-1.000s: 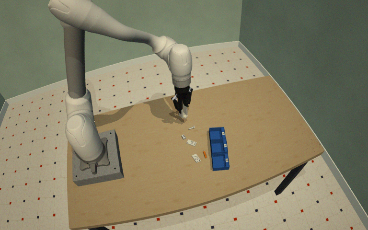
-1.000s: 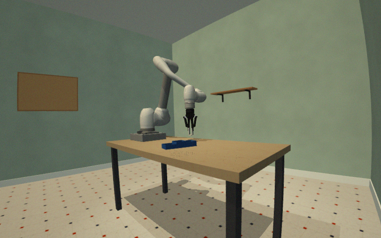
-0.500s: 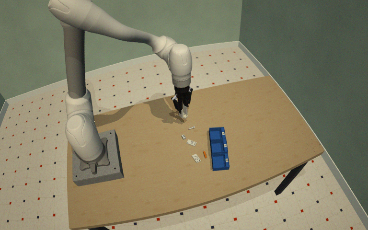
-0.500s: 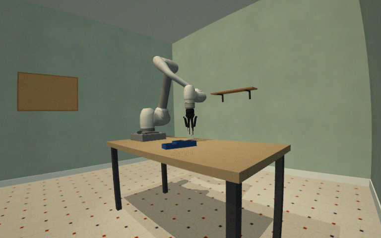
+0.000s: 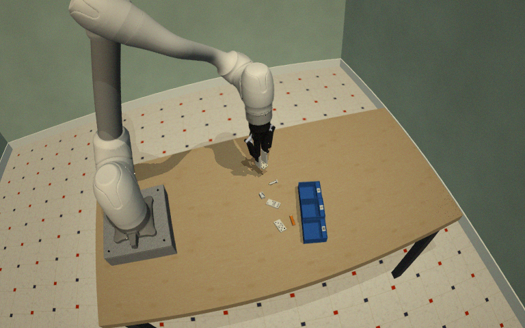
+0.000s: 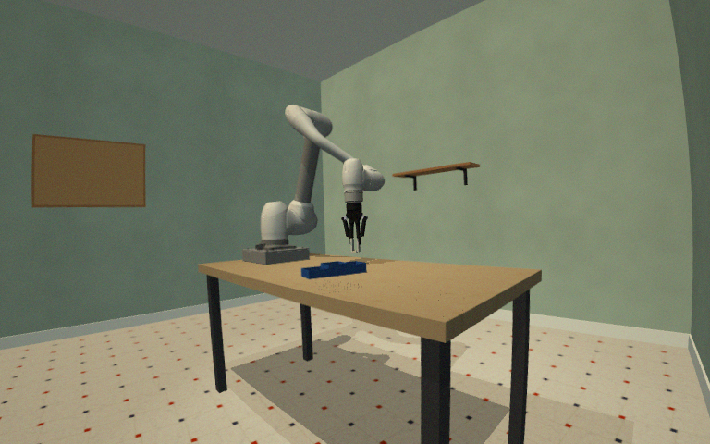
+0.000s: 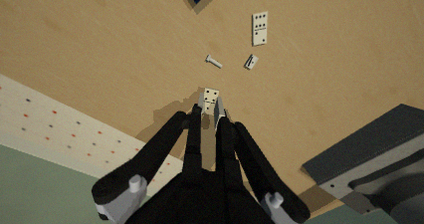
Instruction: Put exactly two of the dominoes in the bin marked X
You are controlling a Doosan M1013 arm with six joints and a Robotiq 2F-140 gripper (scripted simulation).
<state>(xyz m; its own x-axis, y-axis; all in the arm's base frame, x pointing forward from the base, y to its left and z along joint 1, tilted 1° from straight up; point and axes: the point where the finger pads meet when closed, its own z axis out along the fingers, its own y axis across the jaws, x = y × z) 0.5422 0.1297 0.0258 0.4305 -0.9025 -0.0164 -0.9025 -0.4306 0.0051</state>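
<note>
Right now my hand is 120 mm short of the blue bin, 240 mm to the left of it and 70 mm above it. From my hand the other things lie so: white domino: 30 mm below; then grey screw: 40 mm ahead, 50 mm to the right, 90 mm below; then orange stick: 50 mm ahead, 250 mm to the right, 90 mm below.
</note>
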